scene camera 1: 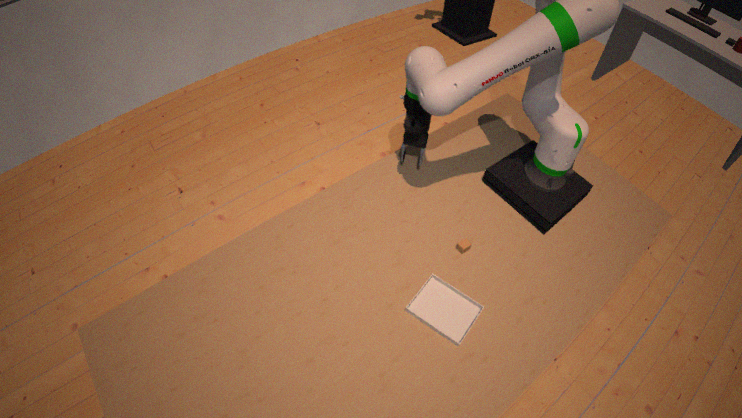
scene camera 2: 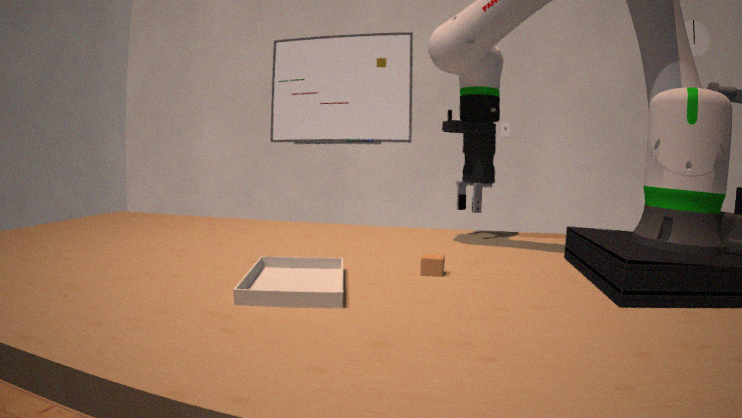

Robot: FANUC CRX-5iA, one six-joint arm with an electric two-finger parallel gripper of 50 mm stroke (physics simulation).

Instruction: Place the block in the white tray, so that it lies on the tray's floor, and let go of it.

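Places are measured from the arm's base along level axes (x up, y left, z back), in metres.
Pixels of known places: gripper, between the fingertips: (scene camera 1: 411,161) (scene camera 2: 468,210); arm's base, origin of its link: (scene camera 1: 544,175) (scene camera 2: 676,245).
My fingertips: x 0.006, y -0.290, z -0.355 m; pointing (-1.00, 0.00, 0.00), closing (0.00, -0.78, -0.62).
Ahead of a thing's pixels: the offset from my fingertips to its top centre. Level surfaces: height alone.
A small orange-brown block {dx -0.035, dy +0.324, dz -0.046 m} (scene camera 1: 463,246) (scene camera 2: 432,265) lies on the table top, between the robot's base and the tray, apart from both. The white tray {dx -0.043, dy +0.446, dz -0.219 m} (scene camera 1: 433,324) (scene camera 2: 290,299) is shallow with low walls, and its floor shows no block on it. My gripper (scene camera 1: 411,165) (scene camera 2: 469,209) is open with its fingers pointing down and nothing between them. It hangs above the table, well away from the block and the tray, toward the far side in the scene camera 2 view.
The robot's black base plate (scene camera 1: 519,199) (scene camera 2: 675,282) stands on the table top {dx -0.063 m} (scene camera 1: 290,311) (scene camera 2: 384,353). A whiteboard (scene camera 2: 337,119) hangs on the wall behind. A grey desk (scene camera 1: 685,51) and a black stand (scene camera 1: 464,25) are in the background.
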